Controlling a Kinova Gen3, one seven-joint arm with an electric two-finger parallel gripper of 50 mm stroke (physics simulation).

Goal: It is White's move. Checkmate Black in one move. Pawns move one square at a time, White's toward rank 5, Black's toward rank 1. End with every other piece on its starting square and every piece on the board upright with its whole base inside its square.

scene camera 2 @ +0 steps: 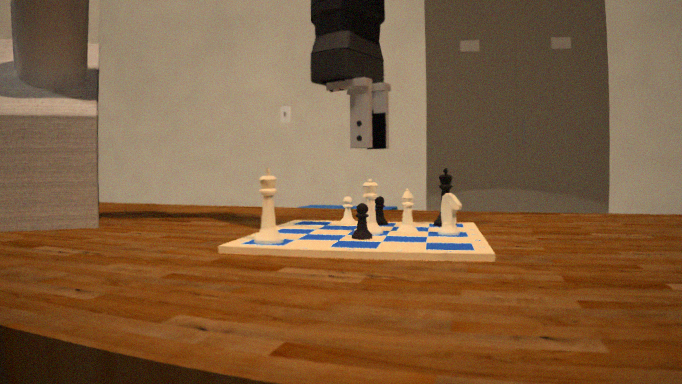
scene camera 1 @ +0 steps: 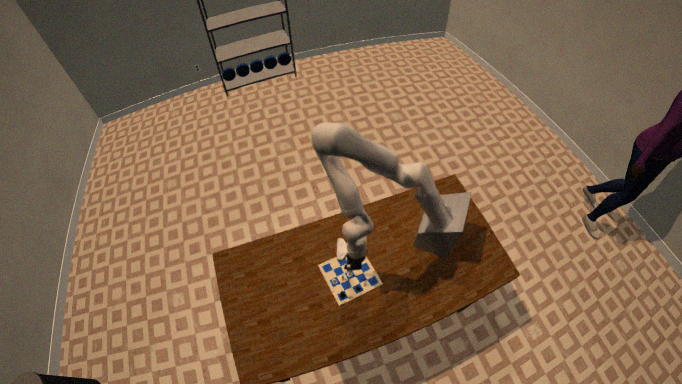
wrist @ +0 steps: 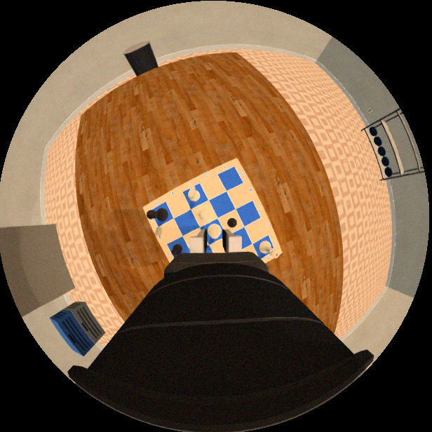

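Where they show: gripper, between the fingertips: (scene camera 2: 370,148) (scene camera 1: 349,267); arm's base, origin of its link: (scene camera 2: 52,72) (scene camera 1: 442,220).
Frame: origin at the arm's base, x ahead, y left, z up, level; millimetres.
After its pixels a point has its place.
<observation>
My gripper (scene camera 1: 349,268) @[y -8, x 435, z -114 mm] (scene camera 2: 369,148) @[y -8, x 435, z -114 mm] (wrist: 214,237) is partly open and empty, above the blue and cream board (scene camera 2: 350,254) @[y -114, x 444, z -199 mm] (wrist: 240,163). Below it the white queen (scene camera 2: 370,200) @[y -12, x 437, z -164 mm] (wrist: 214,230) stands upright, apart from the fingertips. A black pawn (scene camera 2: 362,222) @[y -49, x 438, z -181 mm] (wrist: 232,222) stands beside it. The white king (scene camera 2: 268,210) @[y -94, x 367, z -168 mm] (wrist: 265,247) is at one corner, the black king (scene camera 2: 445,185) @[y 70, x 503, z -151 mm] (wrist: 159,215) at the opposite corner. The white knight (scene camera 2: 449,215) @[y -2, x 512, z -178 mm] (wrist: 193,194) and bishop (scene camera 2: 407,210) @[y -4, x 471, z -173 mm] (wrist: 202,215) stand upright. Behind are a white pawn (scene camera 2: 347,209) @[y 62, x 393, z -179 mm] and another black pawn (scene camera 2: 380,211) @[y 69, x 430, z -181 mm] (wrist: 177,248). The gripper body hides part of the board in the wrist view.
The board lies on a wooden table (scene camera 1: 280,300) @[y -3, x 770, z -202 mm] (scene camera 2: 325,310) @[y -253, x 469, z -202 mm] (wrist: 190,120). The arm's pale base block (scene camera 1: 457,207) @[y -16, x -83, z 34 mm] (scene camera 2: 47,170) @[y -62, x 63, z -132 mm] stands on the table to one side. A shelf rack (scene camera 1: 252,46) is by the far wall. A person (scene camera 1: 655,145) stands on the floor beyond the table.
</observation>
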